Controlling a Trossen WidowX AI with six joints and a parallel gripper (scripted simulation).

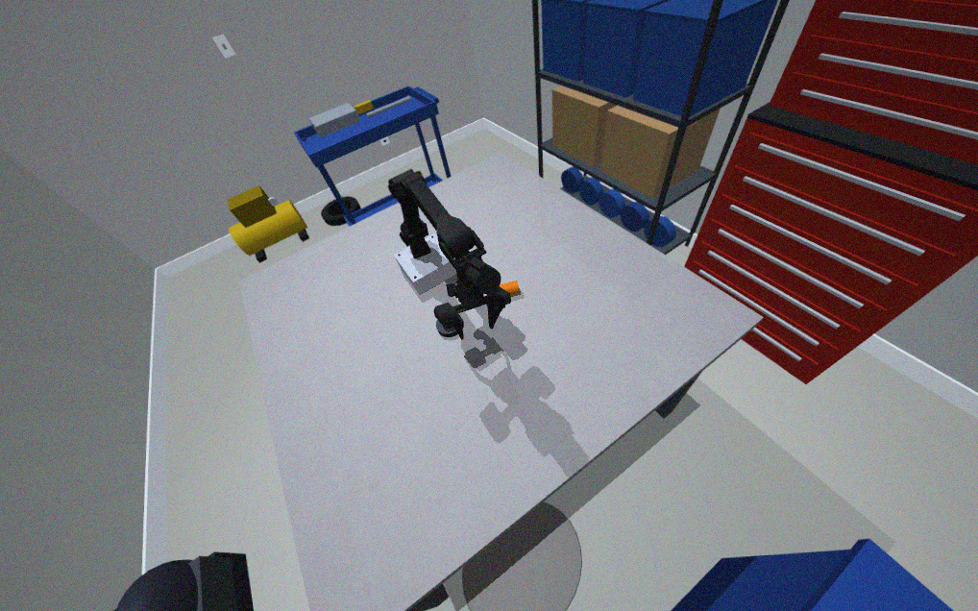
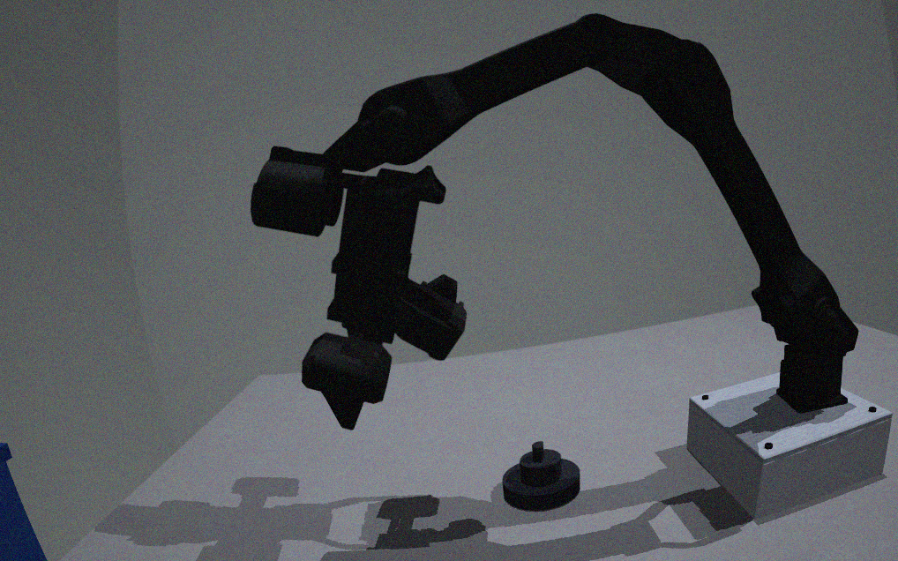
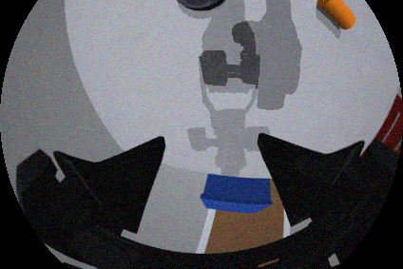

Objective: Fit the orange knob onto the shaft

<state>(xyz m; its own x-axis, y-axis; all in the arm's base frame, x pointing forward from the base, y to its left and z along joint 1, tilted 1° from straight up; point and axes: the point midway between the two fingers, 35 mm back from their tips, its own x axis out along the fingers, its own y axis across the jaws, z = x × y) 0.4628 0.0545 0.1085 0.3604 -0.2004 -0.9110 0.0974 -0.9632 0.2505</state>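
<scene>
Now: the orange knob 190 mm behind my gripper tip, 170 mm to the left of it and 120 mm below it. Also, from my gripper tip: dark round pedestal: 160 mm behind, 50 mm to the right, 110 mm below.
</scene>
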